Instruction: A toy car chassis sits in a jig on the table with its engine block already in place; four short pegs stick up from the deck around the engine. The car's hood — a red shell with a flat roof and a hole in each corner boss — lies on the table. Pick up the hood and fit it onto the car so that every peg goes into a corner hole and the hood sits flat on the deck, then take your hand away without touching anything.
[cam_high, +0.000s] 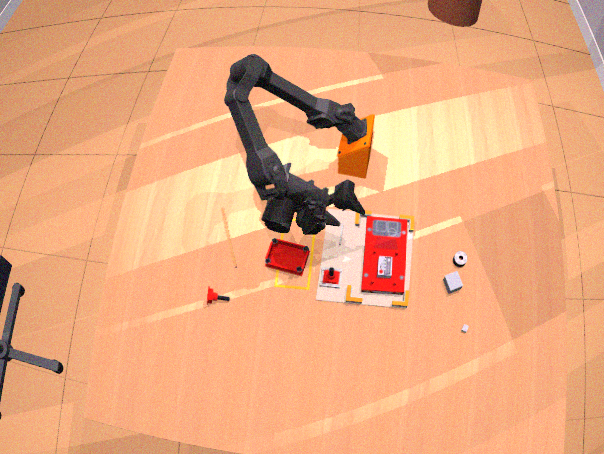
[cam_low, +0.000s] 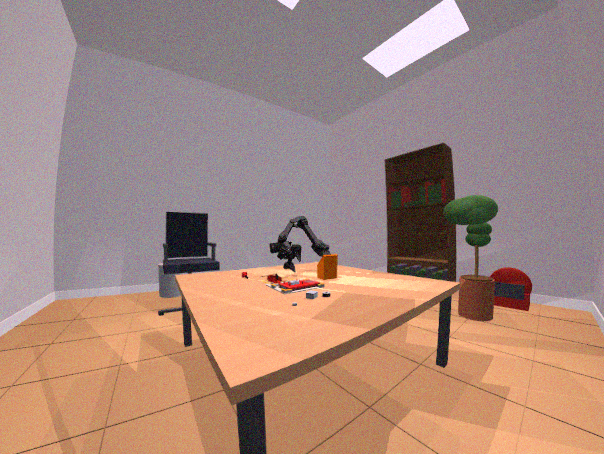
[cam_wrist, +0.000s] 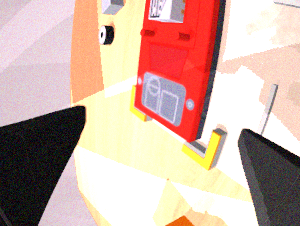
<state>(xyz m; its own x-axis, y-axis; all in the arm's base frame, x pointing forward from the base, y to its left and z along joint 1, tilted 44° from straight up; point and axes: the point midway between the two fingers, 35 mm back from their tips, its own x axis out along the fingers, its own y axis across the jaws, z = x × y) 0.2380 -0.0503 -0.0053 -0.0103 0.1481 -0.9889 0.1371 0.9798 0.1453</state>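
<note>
Now: the red hood 150 mm to the right of my gripper tip, 90 mm below it and 70 mm ahead of it.
</note>
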